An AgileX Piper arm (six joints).
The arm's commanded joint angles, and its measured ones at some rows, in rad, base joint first. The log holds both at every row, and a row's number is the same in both.
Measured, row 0: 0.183, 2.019, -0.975, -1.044, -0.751, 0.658
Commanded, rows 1 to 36: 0.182, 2.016, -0.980, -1.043, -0.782, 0.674; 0.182, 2.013, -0.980, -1.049, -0.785, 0.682; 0.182, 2.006, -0.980, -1.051, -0.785, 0.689; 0.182, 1.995, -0.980, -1.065, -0.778, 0.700; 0.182, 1.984, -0.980, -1.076, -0.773, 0.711; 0.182, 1.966, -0.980, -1.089, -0.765, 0.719; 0.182, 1.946, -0.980, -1.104, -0.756, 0.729; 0.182, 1.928, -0.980, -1.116, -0.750, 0.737; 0.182, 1.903, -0.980, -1.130, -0.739, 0.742; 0.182, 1.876, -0.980, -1.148, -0.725, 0.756; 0.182, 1.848, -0.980, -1.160, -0.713, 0.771; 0.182, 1.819, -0.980, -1.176, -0.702, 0.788; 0.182, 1.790, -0.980, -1.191, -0.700, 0.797; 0.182, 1.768, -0.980, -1.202, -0.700, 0.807; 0.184, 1.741, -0.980, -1.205, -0.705, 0.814; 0.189, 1.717, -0.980, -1.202, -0.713, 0.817; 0.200, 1.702, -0.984, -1.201, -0.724, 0.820; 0.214, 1.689, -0.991, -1.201, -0.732, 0.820; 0.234, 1.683, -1.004, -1.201, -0.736, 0.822; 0.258, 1.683, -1.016, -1.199, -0.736, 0.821; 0.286, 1.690, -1.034, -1.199, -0.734, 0.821; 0.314, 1.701, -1.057, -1.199, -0.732, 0.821; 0.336, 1.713, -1.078, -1.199, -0.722, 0.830; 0.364, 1.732, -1.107, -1.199, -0.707, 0.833; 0.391, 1.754, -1.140, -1.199, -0.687, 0.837; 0.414, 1.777, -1.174, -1.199, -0.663, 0.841; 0.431, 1.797, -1.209, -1.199, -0.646, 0.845; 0.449, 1.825, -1.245, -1.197, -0.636, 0.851; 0.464, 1.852, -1.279, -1.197, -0.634, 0.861; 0.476, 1.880, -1.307, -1.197, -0.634, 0.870; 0.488, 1.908, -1.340, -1.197, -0.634, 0.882; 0.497, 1.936, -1.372, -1.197, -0.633, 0.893; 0.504, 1.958, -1.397, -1.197, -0.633, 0.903; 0.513, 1.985, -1.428, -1.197, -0.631, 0.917; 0.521, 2.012, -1.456, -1.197, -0.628, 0.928; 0.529, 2.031, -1.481, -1.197, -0.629, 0.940
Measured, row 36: 0.503, 1.950, -1.389, -1.197, -0.641, 0.894
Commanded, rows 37 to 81: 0.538, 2.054, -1.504, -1.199, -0.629, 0.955; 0.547, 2.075, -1.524, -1.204, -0.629, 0.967; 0.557, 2.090, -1.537, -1.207, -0.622, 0.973; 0.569, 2.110, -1.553, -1.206, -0.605, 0.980; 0.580, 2.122, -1.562, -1.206, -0.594, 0.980; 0.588, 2.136, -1.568, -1.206, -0.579, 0.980; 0.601, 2.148, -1.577, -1.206, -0.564, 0.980; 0.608, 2.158, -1.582, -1.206, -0.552, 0.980; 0.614, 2.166, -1.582, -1.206, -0.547, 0.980; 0.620, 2.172, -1.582, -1.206, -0.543, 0.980; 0.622, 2.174, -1.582, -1.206, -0.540, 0.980; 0.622, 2.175, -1.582, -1.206, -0.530, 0.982; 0.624, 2.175, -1.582, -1.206, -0.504, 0.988; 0.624, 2.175, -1.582, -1.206, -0.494, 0.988; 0.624, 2.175, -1.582, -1.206, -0.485, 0.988; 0.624, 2.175, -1.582, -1.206, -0.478, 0.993; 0.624, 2.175, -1.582, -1.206, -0.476, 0.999; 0.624, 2.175, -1.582, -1.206, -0.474, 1.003; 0.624, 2.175, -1.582, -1.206, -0.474, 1.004; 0.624, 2.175, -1.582, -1.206, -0.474, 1.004; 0.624, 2.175, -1.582, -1.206, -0.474, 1.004; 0.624, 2.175, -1.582, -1.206, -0.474, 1.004; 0.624, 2.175, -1.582, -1.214, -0.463, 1.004; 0.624, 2.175, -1.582, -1.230, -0.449, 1.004; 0.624, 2.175, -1.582, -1.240, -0.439, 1.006; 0.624, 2.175, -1.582, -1.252, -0.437, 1.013; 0.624, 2.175, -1.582, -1.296, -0.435, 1.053; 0.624, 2.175, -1.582, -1.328, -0.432, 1.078; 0.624, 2.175, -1.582, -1.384, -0.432, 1.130; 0.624, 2.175, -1.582, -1.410, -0.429, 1.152; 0.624, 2.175, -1.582, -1.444, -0.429, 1.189; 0.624, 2.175, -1.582, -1.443, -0.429, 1.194; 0.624, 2.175, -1.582, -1.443, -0.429, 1.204; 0.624, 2.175, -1.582, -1.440, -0.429, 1.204; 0.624, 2.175, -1.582, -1.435, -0.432, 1.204; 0.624, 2.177, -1.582, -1.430, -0.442, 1.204; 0.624, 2.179, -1.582, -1.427, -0.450, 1.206; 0.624, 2.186, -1.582, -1.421, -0.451, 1.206; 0.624, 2.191, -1.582, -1.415, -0.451, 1.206; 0.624, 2.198, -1.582, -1.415, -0.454, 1.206; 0.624, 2.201, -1.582, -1.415, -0.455, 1.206; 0.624, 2.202, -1.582, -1.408, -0.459, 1.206; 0.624, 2.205, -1.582, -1.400, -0.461, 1.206; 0.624, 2.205, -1.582, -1.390, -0.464, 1.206; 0.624, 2.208, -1.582, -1.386, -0.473, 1.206
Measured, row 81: 0.627, 2.204, -1.582, -1.413, -0.453, 1.206
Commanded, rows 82 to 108: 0.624, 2.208, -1.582, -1.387, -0.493, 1.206; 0.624, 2.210, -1.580, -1.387, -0.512, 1.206; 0.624, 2.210, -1.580, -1.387, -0.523, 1.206; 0.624, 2.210, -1.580, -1.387, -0.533, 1.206; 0.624, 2.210, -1.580, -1.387, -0.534, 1.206; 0.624, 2.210, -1.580, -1.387, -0.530, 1.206; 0.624, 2.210, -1.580, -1.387, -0.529, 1.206; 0.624, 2.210, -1.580, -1.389, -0.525, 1.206; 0.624, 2.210, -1.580, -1.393, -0.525, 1.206; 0.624, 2.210, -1.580, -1.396, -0.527, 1.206; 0.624, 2.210, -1.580, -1.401, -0.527, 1.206; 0.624, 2.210, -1.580, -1.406, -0.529, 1.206; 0.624, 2.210, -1.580, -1.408, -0.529, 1.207; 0.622, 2.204, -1.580, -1.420, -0.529, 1.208; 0.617, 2.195, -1.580, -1.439, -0.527, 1.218; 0.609, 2.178, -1.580, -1.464, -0.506, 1.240; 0.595, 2.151, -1.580, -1.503, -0.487, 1.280; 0.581, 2.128, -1.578, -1.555, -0.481, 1.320; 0.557, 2.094, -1.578, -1.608, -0.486, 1.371; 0.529, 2.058, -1.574, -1.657, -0.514, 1.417; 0.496, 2.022, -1.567, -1.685, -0.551, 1.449; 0.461, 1.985, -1.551, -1.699, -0.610, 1.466; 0.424, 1.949, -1.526, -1.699, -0.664, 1.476; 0.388, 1.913, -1.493, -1.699, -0.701, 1.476; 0.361, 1.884, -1.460, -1.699, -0.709, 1.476; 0.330, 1.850, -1.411, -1.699, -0.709, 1.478; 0.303, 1.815, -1.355, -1.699, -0.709, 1.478
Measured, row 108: 0.406, 1.935, -1.503, -1.668, -0.655, 1.456
